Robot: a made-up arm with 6 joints. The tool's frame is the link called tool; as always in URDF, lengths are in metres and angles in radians. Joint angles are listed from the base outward. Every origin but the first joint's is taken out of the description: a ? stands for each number. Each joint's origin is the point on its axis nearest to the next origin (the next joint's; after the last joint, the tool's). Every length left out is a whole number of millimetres.
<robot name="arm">
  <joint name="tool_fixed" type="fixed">
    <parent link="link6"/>
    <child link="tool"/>
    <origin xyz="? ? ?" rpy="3.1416 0 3.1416"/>
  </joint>
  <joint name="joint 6" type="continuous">
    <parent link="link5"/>
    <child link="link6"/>
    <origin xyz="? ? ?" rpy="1.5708 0 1.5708"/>
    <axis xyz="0 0 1"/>
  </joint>
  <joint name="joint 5" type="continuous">
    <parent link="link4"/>
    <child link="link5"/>
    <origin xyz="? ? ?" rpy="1.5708 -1.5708 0"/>
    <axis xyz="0 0 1"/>
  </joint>
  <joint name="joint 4" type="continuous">
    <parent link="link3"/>
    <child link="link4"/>
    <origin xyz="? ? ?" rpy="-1.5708 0 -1.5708"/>
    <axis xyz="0 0 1"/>
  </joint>
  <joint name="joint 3" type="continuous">
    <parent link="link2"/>
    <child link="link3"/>
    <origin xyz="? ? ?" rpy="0 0 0"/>
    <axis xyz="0 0 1"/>
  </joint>
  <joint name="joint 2" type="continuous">
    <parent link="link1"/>
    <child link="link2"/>
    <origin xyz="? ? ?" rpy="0 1.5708 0"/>
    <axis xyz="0 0 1"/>
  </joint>
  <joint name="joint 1" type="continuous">
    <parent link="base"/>
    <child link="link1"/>
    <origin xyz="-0.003 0.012 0.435" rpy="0 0 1.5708"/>
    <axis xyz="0 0 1"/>
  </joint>
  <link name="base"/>
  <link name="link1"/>
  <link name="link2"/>
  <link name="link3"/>
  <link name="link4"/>
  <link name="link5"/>
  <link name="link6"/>
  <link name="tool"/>
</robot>
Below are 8 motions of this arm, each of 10 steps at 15 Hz.
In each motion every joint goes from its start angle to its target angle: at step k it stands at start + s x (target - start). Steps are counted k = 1, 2, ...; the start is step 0. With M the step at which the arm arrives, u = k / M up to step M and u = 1 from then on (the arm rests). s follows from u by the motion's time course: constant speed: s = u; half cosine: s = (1 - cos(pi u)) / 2; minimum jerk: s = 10 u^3 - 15 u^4 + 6 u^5.
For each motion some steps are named. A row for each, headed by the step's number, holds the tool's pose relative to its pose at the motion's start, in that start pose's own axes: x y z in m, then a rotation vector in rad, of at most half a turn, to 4 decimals.
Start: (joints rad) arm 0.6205 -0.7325 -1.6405 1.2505 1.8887 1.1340
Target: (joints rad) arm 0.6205 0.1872 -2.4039 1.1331 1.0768 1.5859
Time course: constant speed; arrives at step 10
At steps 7, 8, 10:
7: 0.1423 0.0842 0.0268 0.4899 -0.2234 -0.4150
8: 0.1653 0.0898 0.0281 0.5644 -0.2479 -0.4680
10: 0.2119 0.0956 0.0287 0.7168 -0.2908 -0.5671

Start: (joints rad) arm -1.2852 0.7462 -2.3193 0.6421 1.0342 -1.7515
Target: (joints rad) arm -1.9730 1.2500 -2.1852 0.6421 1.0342 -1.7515
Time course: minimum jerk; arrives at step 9
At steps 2, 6, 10:
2: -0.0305 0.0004 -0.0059 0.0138 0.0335 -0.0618
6: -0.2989 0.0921 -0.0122 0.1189 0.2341 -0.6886
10: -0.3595 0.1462 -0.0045 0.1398 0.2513 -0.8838

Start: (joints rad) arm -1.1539 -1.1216 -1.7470 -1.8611 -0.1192 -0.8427
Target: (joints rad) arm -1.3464 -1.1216 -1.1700 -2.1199 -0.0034 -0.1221
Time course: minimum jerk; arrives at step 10
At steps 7, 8, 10:
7: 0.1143 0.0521 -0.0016 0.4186 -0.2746 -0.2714
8: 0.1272 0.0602 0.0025 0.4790 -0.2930 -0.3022
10: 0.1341 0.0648 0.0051 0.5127 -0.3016 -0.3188

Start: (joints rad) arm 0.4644 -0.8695 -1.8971 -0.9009 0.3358 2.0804
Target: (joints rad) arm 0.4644 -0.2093 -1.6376 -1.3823 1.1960 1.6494
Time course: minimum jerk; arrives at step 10
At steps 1, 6, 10:
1: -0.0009 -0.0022 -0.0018 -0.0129 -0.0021 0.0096
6: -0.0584 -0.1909 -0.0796 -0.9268 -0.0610 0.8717
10: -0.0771 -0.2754 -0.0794 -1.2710 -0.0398 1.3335

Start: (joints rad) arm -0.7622 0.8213 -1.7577 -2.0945 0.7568 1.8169
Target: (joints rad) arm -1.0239 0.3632 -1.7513 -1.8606 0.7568 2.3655
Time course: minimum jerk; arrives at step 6
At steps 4, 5, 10:
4: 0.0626 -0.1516 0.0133 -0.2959 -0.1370 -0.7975
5: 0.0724 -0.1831 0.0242 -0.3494 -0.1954 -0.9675
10: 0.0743 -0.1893 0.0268 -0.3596 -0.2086 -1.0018

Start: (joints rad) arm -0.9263 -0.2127 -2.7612 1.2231 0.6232 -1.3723
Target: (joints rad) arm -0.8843 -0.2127 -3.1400 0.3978 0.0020 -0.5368
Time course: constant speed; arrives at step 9
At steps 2, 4, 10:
2: 0.0199 -0.0080 0.0163 -0.1725 -0.0243 0.0034
4: 0.0415 -0.0130 0.0358 -0.3412 -0.1032 0.0102
10: 0.0942 -0.0074 0.0940 -0.6571 -0.5015 0.0605

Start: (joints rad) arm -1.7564 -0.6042 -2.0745 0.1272 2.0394 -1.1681
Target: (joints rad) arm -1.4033 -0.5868 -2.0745 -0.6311 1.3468 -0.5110
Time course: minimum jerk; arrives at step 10
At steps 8, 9, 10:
8: -0.0342 -0.0349 0.0548 -0.7969 -0.0980 -0.4936
9: -0.0350 -0.0354 0.0581 -0.8382 -0.1186 -0.5076
10: -0.0352 -0.0354 0.0586 -0.8453 -0.1224 -0.5099

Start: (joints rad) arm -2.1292 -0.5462 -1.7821 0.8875 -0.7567 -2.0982
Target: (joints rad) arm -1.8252 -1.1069 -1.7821 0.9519 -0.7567 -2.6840
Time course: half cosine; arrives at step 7
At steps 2, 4, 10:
2: 0.0018 -0.0400 0.0082 -0.0521 -0.0148 -0.0022
4: -0.0169 -0.1272 0.0292 -0.1679 -0.0091 -0.0121
10: -0.0602 -0.1978 0.0509 -0.2628 0.0418 -0.0256

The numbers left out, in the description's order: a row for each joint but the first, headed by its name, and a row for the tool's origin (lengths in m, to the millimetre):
tool: -0.01 -0.017 0
joint 6: 0.052 -0.036 0
joint 5: -0.027 0.002 0
joint 4: 0.206 -0.037 0
joint 3: -0.21 -0.034 0
joint 2: 0.022 0.02 0

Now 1 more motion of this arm.
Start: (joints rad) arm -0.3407 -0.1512 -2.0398 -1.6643 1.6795 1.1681
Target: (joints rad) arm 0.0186 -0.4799 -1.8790 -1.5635 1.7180 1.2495
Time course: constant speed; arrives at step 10
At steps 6, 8, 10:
6: 0.0156 -0.0469 0.0076 0.2058 0.1402 -0.1354
8: 0.0183 -0.0620 0.0054 0.2731 0.1930 -0.1761
10: 0.0198 -0.0764 0.0010 0.3397 0.2488 -0.2143

